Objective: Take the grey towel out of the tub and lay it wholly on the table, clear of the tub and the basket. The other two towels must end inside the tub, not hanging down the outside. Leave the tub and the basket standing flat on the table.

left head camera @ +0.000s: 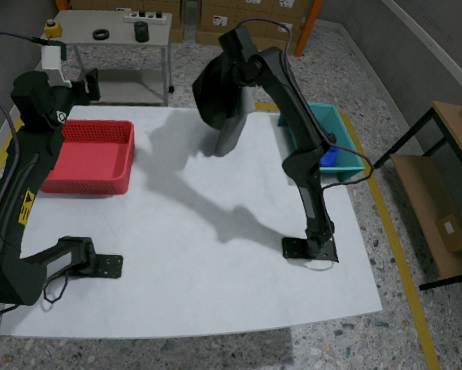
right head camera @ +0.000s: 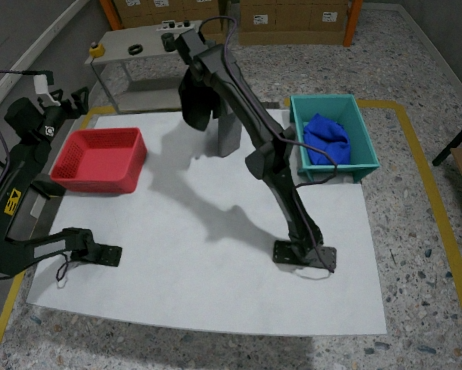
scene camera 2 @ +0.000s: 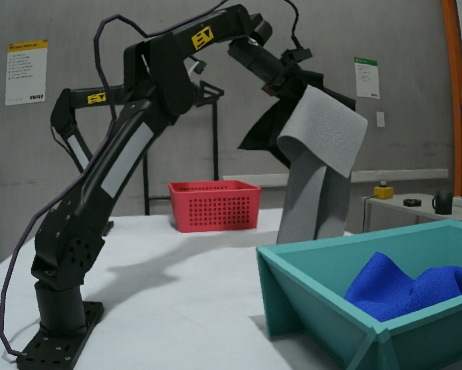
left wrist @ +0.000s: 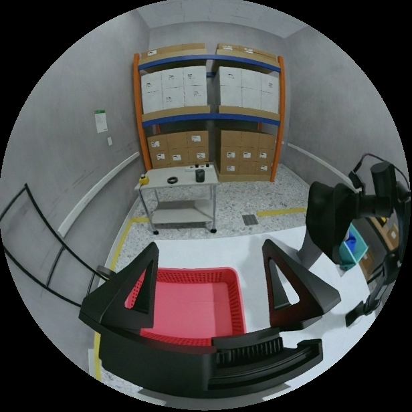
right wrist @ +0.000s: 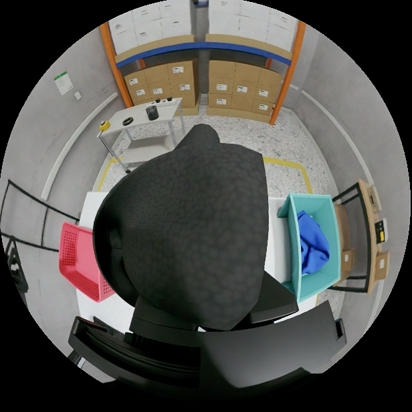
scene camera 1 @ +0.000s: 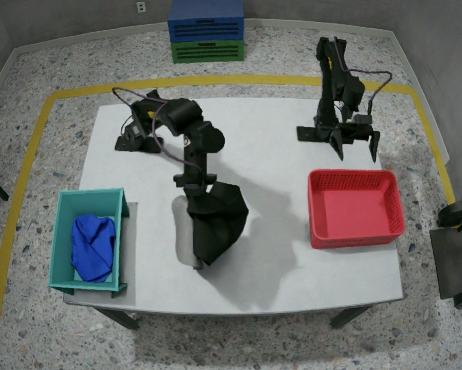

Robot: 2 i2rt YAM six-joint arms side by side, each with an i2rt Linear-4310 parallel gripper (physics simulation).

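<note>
My right gripper (scene camera 1: 199, 192) (scene camera 2: 303, 86) is shut high above the table, between tub and basket. From it hang the black towel (left head camera: 212, 95) (scene camera 1: 220, 220) (right wrist: 200, 225) and the grey towel (left head camera: 232, 135) (scene camera 1: 184, 235) (scene camera 2: 325, 130). The black towel hides the fingertips in the right wrist view. The grey towel's lower end hangs beside the tub in the picture, clear of it. The blue towel (right head camera: 325, 140) (scene camera 1: 93, 247) lies crumpled inside the teal tub (right head camera: 367, 135) (scene camera 2: 320, 295), which stands upright. My left gripper (scene camera 1: 358, 160) (left wrist: 210, 246) is open and empty, by the red basket.
The red basket (right head camera: 100, 185) (scene camera 1: 355, 242) (scene camera 2: 215, 212) stands upright and empty on the white table (right head camera: 175, 295). The tub stands near the opposite end. A grey cart (left wrist: 182, 215) with a yellow box and a black mug stands on the floor beyond the table.
</note>
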